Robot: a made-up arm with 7 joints. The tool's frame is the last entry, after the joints.
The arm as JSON. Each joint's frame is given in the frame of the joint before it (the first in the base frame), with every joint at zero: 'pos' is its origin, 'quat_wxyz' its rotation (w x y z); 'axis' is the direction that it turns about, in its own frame. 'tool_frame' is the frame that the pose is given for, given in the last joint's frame.
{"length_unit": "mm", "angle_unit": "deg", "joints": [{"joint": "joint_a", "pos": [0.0, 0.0, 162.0], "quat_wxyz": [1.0, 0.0, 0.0, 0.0], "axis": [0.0, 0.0, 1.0]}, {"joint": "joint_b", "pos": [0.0, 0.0, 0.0], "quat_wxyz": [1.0, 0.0, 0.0, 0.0], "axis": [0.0, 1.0, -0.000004]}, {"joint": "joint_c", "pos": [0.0, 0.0, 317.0], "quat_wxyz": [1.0, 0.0, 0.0, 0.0], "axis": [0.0, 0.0, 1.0]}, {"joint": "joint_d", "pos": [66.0, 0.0, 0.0], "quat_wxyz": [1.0, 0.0, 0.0, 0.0], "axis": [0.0, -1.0, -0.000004]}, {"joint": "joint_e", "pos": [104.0, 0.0, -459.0], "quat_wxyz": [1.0, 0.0, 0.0, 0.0], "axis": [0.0, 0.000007, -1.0]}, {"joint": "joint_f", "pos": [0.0, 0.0, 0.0], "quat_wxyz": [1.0, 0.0, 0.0, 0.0], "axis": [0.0, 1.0, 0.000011]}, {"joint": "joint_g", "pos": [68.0, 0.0, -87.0], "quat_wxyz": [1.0, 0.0, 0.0, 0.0], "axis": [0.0, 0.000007, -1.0]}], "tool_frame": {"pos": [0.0, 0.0, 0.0], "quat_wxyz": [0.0, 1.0, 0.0, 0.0]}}
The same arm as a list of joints. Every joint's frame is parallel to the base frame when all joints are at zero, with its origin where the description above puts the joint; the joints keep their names.
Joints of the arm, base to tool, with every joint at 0 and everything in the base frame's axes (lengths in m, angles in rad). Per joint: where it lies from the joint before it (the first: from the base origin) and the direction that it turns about. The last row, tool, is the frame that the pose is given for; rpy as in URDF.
joint_a: axis 0 0 1 offset 0.0000 0.0000 0.1620
joint_b: axis 0 1 0 offset 0.0000 0.0000 0.0000
joint_c: axis 0 0 1 offset 0.0000 0.0000 0.3170
joint_d: axis 0 -1 0 offset 0.0660 0.0000 0.0000
joint_e: axis 0 0 -1 offset 0.1040 0.0000 -0.4590
joint_f: axis 0 1 0 offset 0.0000 0.0000 0.0000
joint_g: axis 0 0 -1 offset 0.0680 0.0000 -0.0870
tool: offset 0.0000 0.0000 0.0000 rpy 3.1416 0.0000 0.0000

